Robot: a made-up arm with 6 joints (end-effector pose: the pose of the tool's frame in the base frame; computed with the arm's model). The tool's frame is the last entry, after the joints. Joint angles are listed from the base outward.
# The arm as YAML. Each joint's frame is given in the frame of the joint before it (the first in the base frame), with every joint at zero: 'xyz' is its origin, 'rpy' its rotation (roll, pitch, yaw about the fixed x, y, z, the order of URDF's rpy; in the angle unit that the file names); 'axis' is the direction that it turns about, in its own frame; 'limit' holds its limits. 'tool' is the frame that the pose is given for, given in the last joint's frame.
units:
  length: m
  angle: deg
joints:
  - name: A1
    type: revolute
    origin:
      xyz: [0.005, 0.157, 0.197]
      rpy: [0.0, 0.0, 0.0]
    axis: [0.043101, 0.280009, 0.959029]
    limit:
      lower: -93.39
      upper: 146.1
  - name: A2
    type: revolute
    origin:
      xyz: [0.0, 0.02, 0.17]
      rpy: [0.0, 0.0, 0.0]
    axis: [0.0, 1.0, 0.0]
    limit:
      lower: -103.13
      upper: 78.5
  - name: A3
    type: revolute
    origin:
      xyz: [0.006, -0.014, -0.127]
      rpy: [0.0, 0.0, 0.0]
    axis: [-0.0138, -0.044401, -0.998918]
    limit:
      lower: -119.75
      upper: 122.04
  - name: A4
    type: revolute
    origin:
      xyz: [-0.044, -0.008, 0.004]
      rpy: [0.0, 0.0, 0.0]
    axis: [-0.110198, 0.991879, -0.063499]
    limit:
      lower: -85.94
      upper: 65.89
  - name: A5
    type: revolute
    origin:
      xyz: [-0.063, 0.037, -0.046]
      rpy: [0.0, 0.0, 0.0]
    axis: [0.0, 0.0, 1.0]
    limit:
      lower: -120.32
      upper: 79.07
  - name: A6
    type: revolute
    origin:
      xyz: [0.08, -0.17, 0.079]
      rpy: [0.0, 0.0, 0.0]
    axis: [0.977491, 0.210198, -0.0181]
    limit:
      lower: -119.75
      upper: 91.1
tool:
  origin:
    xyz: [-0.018, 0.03, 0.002]
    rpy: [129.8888, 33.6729, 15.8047]
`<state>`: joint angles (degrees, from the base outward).
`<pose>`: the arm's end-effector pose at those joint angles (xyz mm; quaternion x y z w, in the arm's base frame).
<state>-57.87 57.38 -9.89 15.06 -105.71 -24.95</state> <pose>-179.8 334.8 486.1 0.1336 -0.3359 -0.9323 0.0159</pose>
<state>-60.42 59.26 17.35 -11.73 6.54 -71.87</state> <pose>-181.0 234.6 300.3 0.4552 0.0248 -0.7109 0.5355</pose>
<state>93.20 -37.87 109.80 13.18 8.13 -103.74</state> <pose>-60.0 145.0 214.0 0.3561 0.1862 -0.3561 0.8436</pose>
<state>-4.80 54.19 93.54 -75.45 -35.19 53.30</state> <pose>-240.4 295.9 332.9 0.7592 -0.3818 0.0519 0.5245</pose>
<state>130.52 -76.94 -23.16 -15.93 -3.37 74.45</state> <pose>114.4 348.7 254.9 0.0400 -0.8347 -0.2413 0.4933</pose>
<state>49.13 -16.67 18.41 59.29 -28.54 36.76</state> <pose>63.3 56.7 330.2 0.7137 0.2968 -0.6066 0.1858</pose>
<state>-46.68 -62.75 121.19 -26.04 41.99 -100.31</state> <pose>11.5 133.3 275.9 0.0932 -0.7306 -0.6722 0.0759</pose>
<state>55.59 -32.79 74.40 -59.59 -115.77 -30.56</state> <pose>-64.3 385.2 100.8 -0.6591 0.5486 0.3728 0.3544</pose>
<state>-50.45 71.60 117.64 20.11 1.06 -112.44</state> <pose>-63.0 376.3 397.3 0.2631 -0.2556 0.9302 0.0160</pose>
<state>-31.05 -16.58 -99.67 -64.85 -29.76 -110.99</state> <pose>182.5 13.3 235.0 0.5125 -0.3330 0.3123 0.7273</pose>
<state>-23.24 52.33 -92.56 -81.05 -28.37 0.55</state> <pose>-87.5 126.4 130.7 -0.9095 -0.2895 -0.1285 0.2694</pose>
